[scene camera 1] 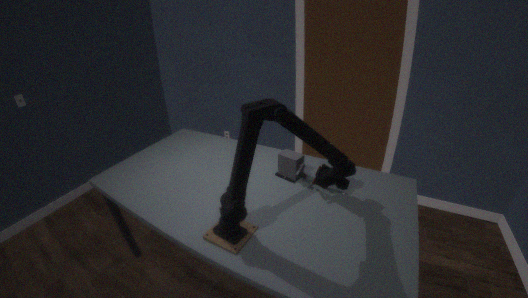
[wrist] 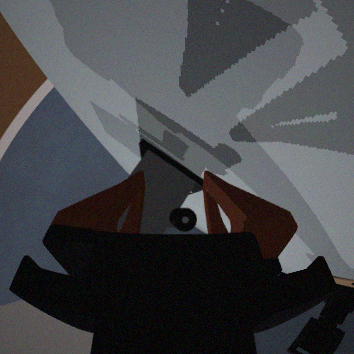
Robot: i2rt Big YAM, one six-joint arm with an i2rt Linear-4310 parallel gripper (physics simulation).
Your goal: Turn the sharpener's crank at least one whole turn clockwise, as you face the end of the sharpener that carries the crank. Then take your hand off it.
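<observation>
The sharpener is a grey box on a black base, standing upright toward the back of the table. In the wrist view, a round black knob with a grey centre, apparently the crank's, shows beyond the gap between the fingers, nearer the right one. My gripper is beside the sharpener's crank end, low over the table. Its red-brown fingers stand partly open with nothing held between them. The crank's arm is too dark and small to make out, and the gripper body hides the lower part of the sharpener's image in the wrist view.
The pale table carries the arm's wooden base plate at its front edge. The arm arches over the table, and its shadows fall right of the sharpener. Blue walls and a brown door stand behind the table.
</observation>
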